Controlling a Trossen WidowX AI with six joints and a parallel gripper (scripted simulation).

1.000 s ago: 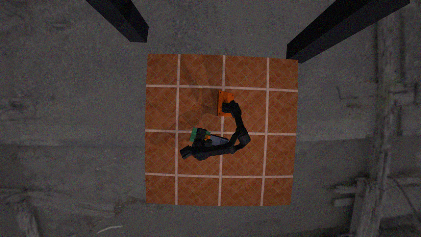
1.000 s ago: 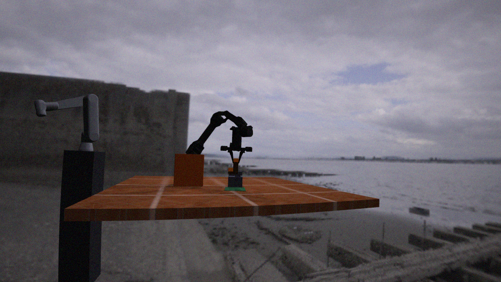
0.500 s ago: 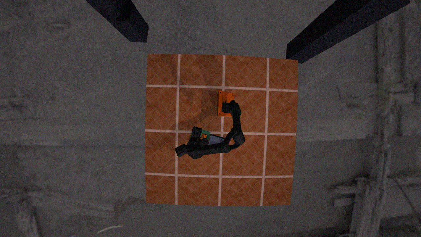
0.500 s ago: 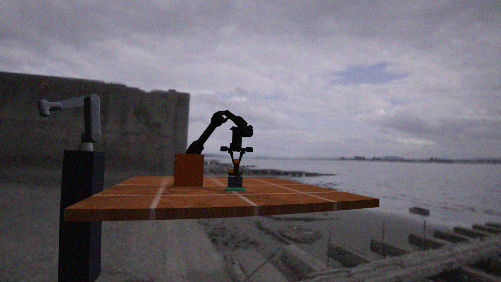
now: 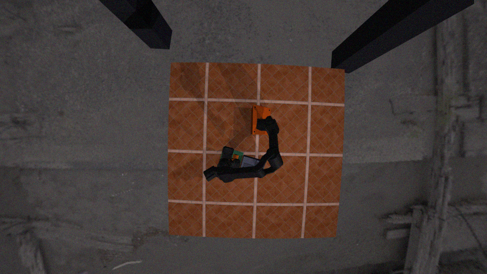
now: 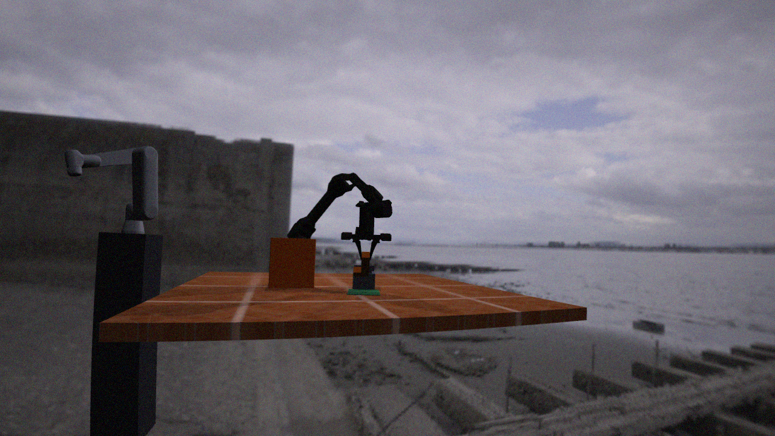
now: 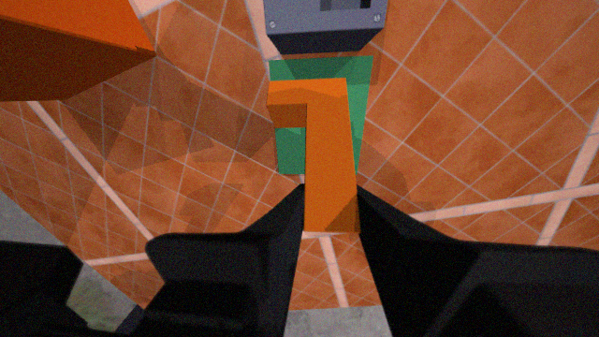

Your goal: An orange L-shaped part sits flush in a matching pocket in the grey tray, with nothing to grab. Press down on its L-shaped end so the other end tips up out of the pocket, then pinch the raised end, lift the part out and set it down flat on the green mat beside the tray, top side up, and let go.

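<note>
The green mat is 14 cm below my gripper tip and 2 cm to the left of it. The rest, counted from my gripper tip: orange L-shaped part (3 cm to the left, 3 cm below, 1 cm behind).
</note>
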